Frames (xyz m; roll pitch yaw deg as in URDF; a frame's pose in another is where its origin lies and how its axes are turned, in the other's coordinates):
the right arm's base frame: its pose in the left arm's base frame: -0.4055 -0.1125 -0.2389 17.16 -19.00 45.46
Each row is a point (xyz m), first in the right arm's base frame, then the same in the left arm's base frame.
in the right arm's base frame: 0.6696 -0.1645 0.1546
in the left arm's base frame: 0.1605 0.1735 0.0729
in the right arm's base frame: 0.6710 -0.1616 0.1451
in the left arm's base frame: 0.1593 0.1803 0.0656
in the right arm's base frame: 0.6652 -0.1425 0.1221
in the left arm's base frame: 0.1413 0.1977 0.0482
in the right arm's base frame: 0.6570 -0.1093 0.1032
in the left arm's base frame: 0.1112 0.2203 0.0377
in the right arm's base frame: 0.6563 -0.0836 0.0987
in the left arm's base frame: 0.0915 0.2372 0.0406
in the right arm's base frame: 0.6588 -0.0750 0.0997
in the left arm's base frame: 0.0868 0.2436 0.0447
